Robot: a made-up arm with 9 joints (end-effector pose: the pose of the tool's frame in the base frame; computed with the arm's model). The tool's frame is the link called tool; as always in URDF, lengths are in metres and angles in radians.
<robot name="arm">
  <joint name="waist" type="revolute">
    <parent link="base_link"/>
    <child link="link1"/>
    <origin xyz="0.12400 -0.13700 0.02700" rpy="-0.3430 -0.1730 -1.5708"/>
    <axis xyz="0 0 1"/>
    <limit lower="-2.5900" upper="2.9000" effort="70" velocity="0.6"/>
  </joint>
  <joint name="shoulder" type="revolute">
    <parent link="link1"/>
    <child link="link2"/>
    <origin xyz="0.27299 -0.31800 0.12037" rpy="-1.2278 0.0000 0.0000"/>
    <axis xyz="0 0 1"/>
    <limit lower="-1.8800" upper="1.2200" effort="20" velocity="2.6"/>
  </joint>
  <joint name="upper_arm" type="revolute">
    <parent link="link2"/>
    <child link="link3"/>
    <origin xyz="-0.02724 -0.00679 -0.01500" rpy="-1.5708 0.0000 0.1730"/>
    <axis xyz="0 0 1"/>
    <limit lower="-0.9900" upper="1.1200" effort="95" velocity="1.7"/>
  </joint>
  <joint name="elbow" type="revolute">
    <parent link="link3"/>
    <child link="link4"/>
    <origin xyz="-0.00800 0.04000 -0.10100" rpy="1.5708 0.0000 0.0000"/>
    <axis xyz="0 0 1"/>
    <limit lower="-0.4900" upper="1.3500" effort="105" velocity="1.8"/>
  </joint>
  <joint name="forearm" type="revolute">
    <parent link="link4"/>
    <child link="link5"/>
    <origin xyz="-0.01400 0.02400 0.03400" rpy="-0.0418 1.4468 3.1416"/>
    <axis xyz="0 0 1"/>
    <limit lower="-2.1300" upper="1.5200" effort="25" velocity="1.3"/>
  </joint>
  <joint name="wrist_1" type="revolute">
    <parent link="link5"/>
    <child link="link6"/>
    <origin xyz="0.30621 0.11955 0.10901" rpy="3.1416 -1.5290 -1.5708"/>
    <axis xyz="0 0 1"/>
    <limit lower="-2.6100" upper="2.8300" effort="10" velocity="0.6"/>
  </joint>
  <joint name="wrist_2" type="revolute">
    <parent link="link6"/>
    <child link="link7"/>
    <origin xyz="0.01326 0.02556 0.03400" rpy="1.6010 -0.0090 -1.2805"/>
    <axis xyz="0 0 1"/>
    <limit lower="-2.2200" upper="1.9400" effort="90" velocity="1.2"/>
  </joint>
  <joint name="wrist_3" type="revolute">
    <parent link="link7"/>
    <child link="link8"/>
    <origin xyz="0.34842 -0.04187 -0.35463" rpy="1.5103 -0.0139 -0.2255"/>
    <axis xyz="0 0 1"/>
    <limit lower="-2.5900" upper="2.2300" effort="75" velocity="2.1"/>
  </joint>
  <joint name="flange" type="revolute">
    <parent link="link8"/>
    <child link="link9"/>
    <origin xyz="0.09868 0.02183 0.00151" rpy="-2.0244 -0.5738 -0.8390"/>
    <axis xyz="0 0 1"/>
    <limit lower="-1.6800" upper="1.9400" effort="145" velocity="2.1"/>
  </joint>
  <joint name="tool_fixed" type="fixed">
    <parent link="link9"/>
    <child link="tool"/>
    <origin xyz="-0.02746 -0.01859 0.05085" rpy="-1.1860 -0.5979 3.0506"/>
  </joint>
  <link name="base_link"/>
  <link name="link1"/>
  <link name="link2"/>
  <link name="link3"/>
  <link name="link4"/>
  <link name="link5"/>
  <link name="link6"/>
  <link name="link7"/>
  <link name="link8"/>
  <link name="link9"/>
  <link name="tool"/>
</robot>
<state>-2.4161 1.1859 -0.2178 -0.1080 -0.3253 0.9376 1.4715 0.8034 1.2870</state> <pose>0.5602 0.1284 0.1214 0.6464 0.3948 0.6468 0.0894</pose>
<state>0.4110 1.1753 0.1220 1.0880 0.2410 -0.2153 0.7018 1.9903 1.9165</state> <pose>-0.2296 -1.0173 0.6536 0.2150 -0.8457 0.1196 0.4736</pose>
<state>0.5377 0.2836 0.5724 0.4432 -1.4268 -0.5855 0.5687 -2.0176 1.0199</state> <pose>0.0724 0.4132 0.2615 0.6609 -0.3120 -0.0128 0.6824</pose>
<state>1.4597 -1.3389 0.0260 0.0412 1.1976 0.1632 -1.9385 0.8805 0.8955</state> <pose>0.1265 -0.0215 0.1788 0.3398 -0.4989 0.2965 -0.7401</pose>
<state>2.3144 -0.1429 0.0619 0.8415 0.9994 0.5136 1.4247 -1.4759 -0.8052</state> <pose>0.5018 -0.7458 0.4251 0.3322 0.1294 0.7457 -0.5629</pose>
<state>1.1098 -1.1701 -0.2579 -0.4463 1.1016 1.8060 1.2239 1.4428 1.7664</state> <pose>0.0939 -0.7076 0.1052 0.1813 -0.3868 -0.8133 0.3950</pose>
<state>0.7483 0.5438 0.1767 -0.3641 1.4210 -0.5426 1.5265 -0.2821 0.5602</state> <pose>-0.2860 -0.5684 0.9141 0.5744 0.2996 0.3115 -0.6952</pose>
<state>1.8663 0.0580 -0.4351 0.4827 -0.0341 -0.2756 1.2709 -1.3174 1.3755</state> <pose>0.2250 -1.1839 0.2728 0.5570 0.1398 0.3308 -0.7489</pose>
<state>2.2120 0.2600 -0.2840 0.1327 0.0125 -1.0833 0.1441 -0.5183 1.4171</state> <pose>1.1392 -0.9535 -0.2552 0.7070 0.5360 0.4479 0.1103</pose>
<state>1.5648 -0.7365 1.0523 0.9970 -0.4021 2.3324 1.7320 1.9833 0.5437</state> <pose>0.2191 -0.3675 -0.0770 0.6547 0.0278 0.0746 -0.7517</pose>
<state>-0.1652 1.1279 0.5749 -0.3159 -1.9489 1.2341 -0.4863 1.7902 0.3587</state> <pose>-0.0873 -0.0383 0.5506 0.2112 0.7753 -0.5113 -0.3047</pose>
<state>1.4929 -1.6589 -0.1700 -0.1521 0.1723 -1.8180 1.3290 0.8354 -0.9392</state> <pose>0.4083 -1.0721 -0.0394 0.3924 -0.7250 0.2026 0.5286</pose>
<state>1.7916 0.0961 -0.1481 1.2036 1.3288 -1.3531 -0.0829 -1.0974 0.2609</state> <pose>1.3581 -0.2135 -0.1324 0.4693 -0.4286 0.6458 0.4231</pose>
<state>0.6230 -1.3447 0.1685 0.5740 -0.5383 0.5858 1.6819 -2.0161 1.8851</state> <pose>0.1380 -0.0520 -0.0839 0.6362 -0.4075 -0.0031 0.6551</pose>
